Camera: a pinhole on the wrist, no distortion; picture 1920 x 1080 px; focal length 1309.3 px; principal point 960.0 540.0 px. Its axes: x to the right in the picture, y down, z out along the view. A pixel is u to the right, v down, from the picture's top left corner.
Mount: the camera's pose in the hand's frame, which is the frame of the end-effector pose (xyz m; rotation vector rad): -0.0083 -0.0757 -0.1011 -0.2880 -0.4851 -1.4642
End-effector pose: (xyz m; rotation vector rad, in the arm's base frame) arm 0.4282 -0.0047 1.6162 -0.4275 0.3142 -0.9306
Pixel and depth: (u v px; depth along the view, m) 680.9 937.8 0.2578
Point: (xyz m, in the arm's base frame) 0.5634 0.0454 1.6565
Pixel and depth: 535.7 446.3 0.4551
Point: 0.6499 0.2717 1.6893
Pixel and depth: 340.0 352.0 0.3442
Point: 0.5742 0.2291 1.6167
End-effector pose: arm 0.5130 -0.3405 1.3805 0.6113 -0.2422 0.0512
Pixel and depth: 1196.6 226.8 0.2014
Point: 0.4168 -0.4025 1.4196
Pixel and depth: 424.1 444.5 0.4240
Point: 0.3418 -0.2185 1.6530
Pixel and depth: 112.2 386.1 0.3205
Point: 0.3729 -0.1733 1.5587
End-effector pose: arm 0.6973 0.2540 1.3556 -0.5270 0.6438 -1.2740
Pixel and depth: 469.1 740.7 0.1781
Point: 0.7617 0.2775 1.3271
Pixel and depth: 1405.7 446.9 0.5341
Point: 1.0004 0.3714 1.6835
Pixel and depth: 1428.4 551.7 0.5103
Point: 0.9913 0.3253 1.6707
